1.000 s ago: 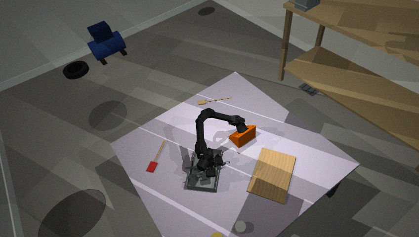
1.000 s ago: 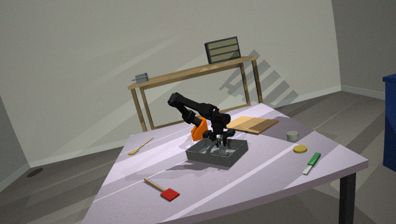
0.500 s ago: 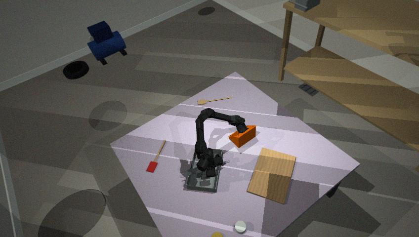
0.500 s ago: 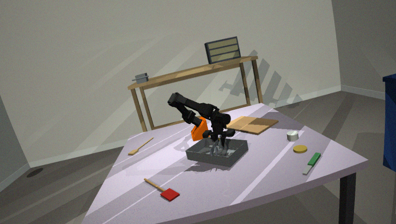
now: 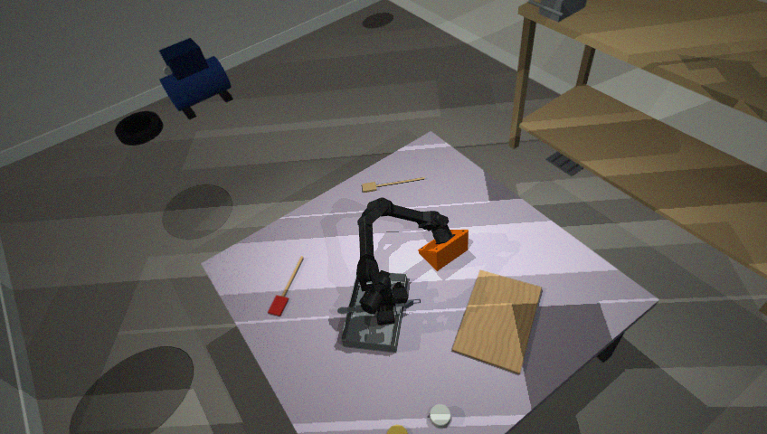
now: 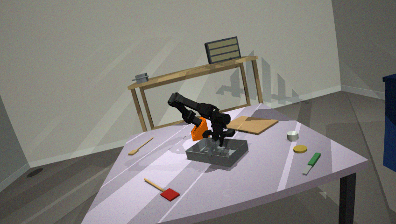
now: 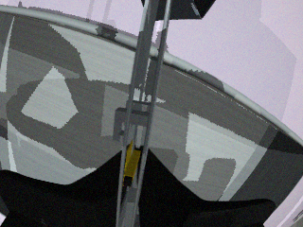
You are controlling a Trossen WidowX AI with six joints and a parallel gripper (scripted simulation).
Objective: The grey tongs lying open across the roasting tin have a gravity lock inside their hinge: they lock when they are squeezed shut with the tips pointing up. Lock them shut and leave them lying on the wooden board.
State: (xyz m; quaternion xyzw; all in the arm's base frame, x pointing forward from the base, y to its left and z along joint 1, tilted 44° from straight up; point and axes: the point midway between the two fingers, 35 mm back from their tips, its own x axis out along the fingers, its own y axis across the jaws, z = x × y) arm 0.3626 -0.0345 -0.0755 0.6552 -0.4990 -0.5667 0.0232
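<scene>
Now: the roasting tin 20 mm ahead of my gripper tip and 40 mm to the right of it. From my gripper tip the other things lie so: tongs arm: 40 mm ahead, 30 mm to the right, 40 mm above; then white cylinder: 140 mm ahead, 400 mm to the left, 10 mm below; then wooden board: 270 mm behind, 310 mm to the left, 20 mm below.
</scene>
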